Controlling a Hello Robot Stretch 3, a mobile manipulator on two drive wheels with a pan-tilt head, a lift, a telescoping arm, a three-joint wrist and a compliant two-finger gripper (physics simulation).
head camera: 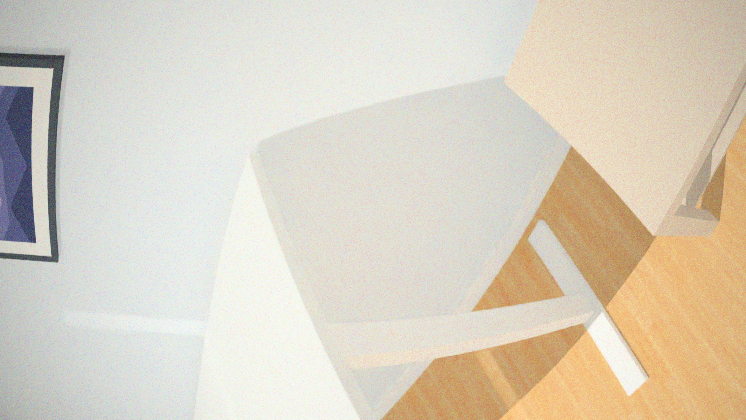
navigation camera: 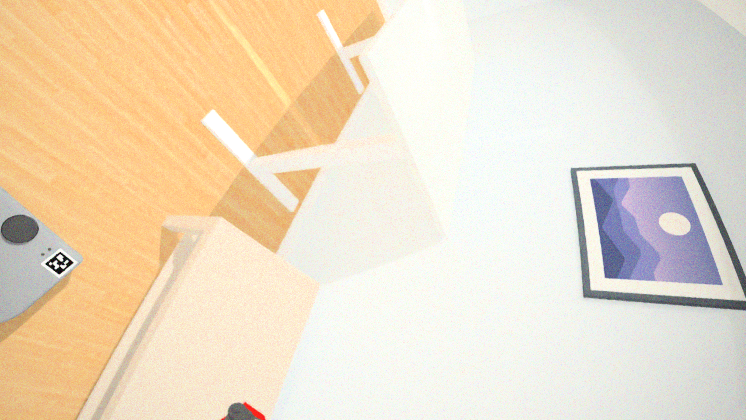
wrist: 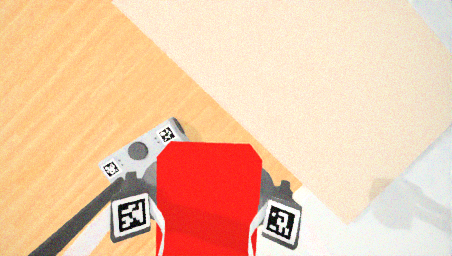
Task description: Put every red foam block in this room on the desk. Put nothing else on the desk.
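Low beige table (head camera: 645, 99), (navigation camera: 221, 323), (wrist: 346, 103). White desk (head camera: 267, 342), (navigation camera: 421, 67). Red foam block (wrist: 205, 191). My gripper (wrist: 209, 181).
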